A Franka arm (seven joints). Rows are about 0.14 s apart.
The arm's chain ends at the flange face. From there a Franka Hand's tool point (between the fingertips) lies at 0.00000 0.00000 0.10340 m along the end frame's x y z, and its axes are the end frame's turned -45 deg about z.
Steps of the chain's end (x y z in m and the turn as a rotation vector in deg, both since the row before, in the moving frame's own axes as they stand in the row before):
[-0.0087, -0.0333, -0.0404, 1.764, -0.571, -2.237]
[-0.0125, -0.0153, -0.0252, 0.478, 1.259, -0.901]
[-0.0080, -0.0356, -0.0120, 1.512, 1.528, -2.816]
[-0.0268, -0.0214, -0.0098, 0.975, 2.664, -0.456]
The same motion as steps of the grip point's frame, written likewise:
[0.0189, -0.0327, -0.0405, 1.651, 0.844, -2.237]
[0.0042, -0.0187, -0.0252, -0.552, 1.228, -0.901]
[0.0234, -0.0309, -0.0121, -0.011, 2.150, -2.816]
[0.0008, -0.0319, -0.0099, -1.194, 2.573, -0.456]

